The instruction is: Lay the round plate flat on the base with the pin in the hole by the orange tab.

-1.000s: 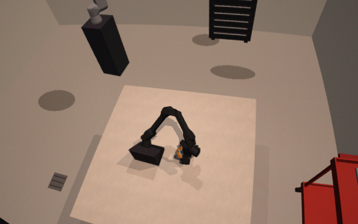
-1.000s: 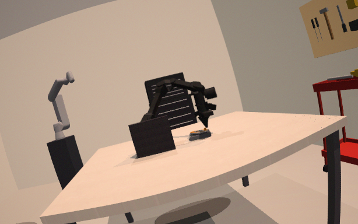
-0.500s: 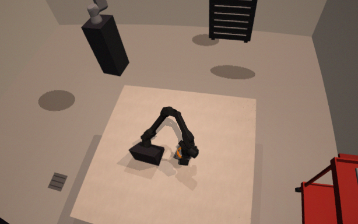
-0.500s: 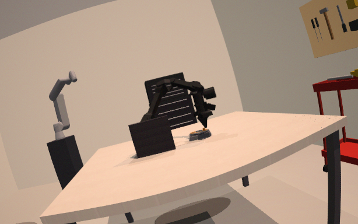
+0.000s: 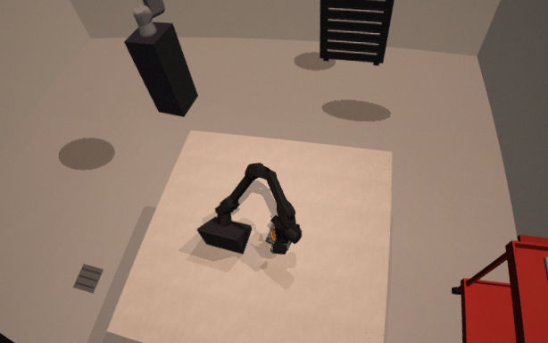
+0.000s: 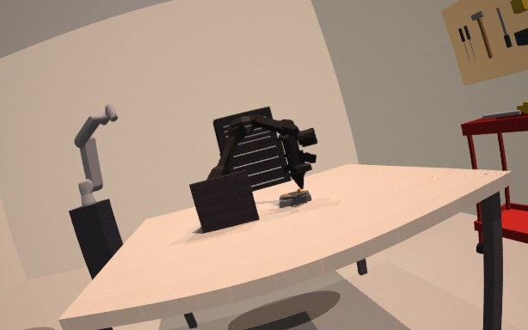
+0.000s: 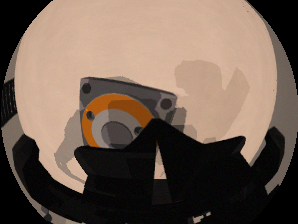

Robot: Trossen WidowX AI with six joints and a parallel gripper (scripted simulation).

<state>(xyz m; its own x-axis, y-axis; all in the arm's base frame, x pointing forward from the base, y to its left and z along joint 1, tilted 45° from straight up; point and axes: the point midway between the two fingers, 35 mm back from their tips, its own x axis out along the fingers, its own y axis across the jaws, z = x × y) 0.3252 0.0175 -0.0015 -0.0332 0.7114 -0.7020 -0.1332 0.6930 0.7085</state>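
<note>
The grey square base is 30 mm behind my gripper tip, 40 mm to the left of it and 30 mm below it. Also, from my gripper tip: plate (20 mm behind, 20 mm to the left, 10 mm below).
</note>
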